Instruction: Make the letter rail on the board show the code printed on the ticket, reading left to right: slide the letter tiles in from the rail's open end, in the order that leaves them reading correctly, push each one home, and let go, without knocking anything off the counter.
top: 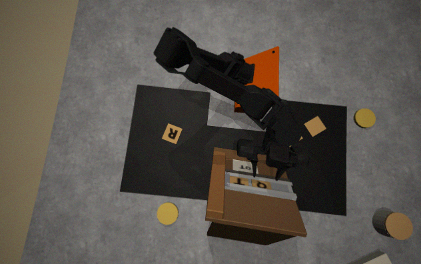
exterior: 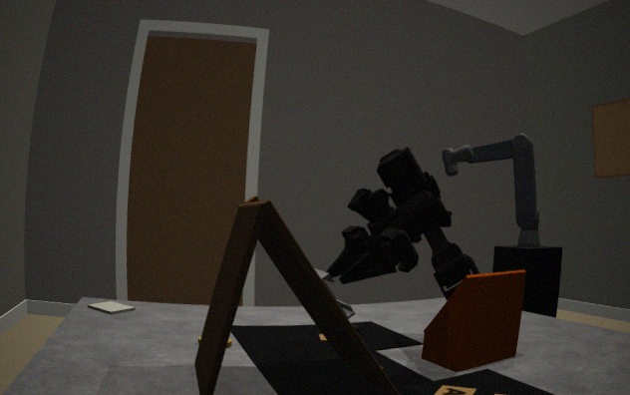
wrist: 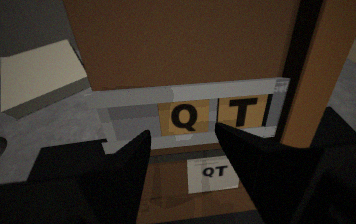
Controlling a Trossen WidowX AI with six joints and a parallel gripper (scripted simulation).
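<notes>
The q tile lies 20 mm ahead of my gripper tip and 20 mm below it. Round my gripper tip: black mat (140 mm behind, 70 mm to the right, 180 mm below); white ticket (30 mm behind, 50 mm to the right, 90 mm below).
</notes>
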